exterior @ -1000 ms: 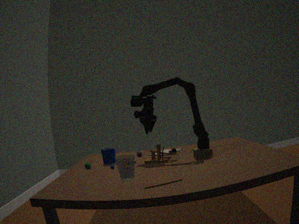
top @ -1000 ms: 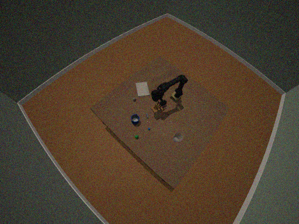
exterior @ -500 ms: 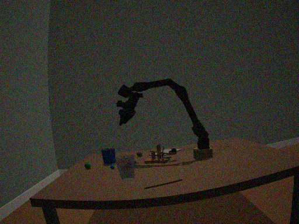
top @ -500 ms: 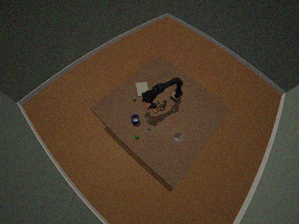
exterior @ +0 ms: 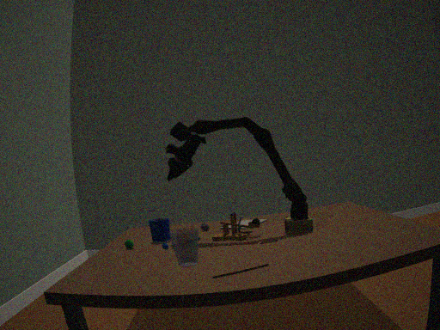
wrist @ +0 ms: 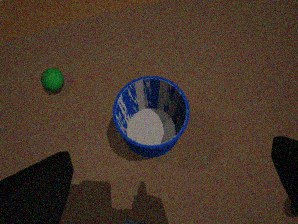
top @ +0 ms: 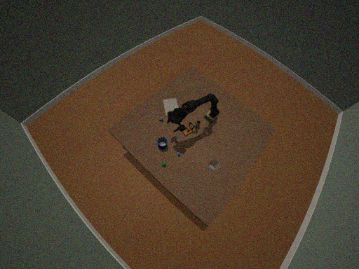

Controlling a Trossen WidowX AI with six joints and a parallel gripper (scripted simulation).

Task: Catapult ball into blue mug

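Right now the dark ball is 32 cm behind my gripper tip, 10 cm to the left of it and 21 cm below it. Round my gripper tip: small blue ball (5 cm ahead, 16 cm to the left, 26 cm below); then blue mug (8 cm ahead, 2 cm to the right, 24 cm below); then grey ball (12 cm behind, 21 cm to the right, 25 cm below).
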